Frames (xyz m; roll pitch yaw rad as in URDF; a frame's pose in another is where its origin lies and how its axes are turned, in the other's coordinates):
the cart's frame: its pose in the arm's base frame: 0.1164 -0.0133 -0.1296 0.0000 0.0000 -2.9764
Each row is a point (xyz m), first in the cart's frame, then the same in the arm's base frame.
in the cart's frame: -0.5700 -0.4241 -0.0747
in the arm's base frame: 0.6089 0.4988 -0.2043
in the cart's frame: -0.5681 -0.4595 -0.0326
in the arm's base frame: 0.6012 0.5334 -0.1622
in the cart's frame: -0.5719 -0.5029 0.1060
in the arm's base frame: 0.5978 0.5768 -0.0236
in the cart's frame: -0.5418 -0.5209 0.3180
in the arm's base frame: 0.5652 0.5896 0.1884
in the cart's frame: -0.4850 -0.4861 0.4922
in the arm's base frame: 0.5149 0.5459 0.3626
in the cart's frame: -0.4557 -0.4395 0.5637
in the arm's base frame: 0.4936 0.4952 0.4341
